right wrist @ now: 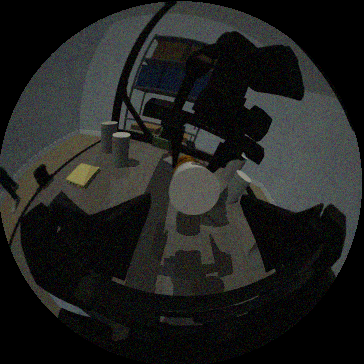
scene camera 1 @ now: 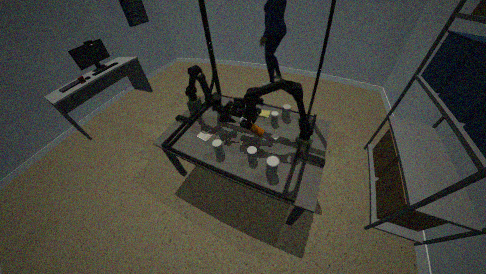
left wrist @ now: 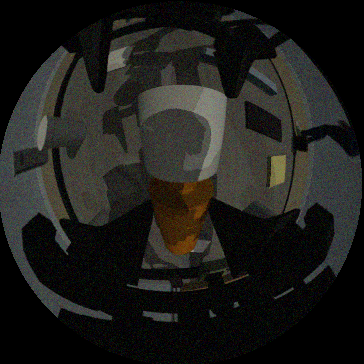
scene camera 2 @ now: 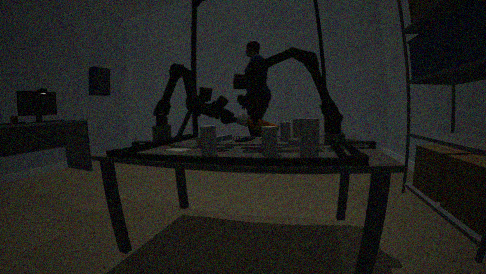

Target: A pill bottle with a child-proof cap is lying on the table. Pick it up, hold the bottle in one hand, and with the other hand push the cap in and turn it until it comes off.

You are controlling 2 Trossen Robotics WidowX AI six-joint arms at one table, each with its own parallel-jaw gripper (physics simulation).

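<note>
The orange pill bottle (scene camera 1: 257, 130) (scene camera 2: 268, 123) (left wrist: 181, 220) is held above the table, tilted, with its wide white cap (left wrist: 182, 135) (right wrist: 194, 190) on and facing the right gripper. My left gripper (left wrist: 180, 202) is shut on the bottle's orange body, just below the cap. My right gripper (left wrist: 177, 83) (right wrist: 197, 198) is open. In the left wrist view its fingertips stand near the cap's outer end, one at each side, with the wider gap at the picture's left. Whether either fingertip touches the cap is unclear. The left arm hides much of the bottle in the right wrist view.
Several pale cylinders stand on the table, three along the near side (scene camera 1: 217, 151) (scene camera 1: 252, 157) (scene camera 1: 272, 171) and two at the back (scene camera 1: 274, 119) (scene camera 1: 286, 113). A yellow pad (scene camera 1: 264, 114) (left wrist: 278, 171) (right wrist: 83, 175), a white sheet (scene camera 1: 204, 136) and a dark flat block (left wrist: 263, 121) lie there. A person (scene camera 1: 274, 30) stands behind.
</note>
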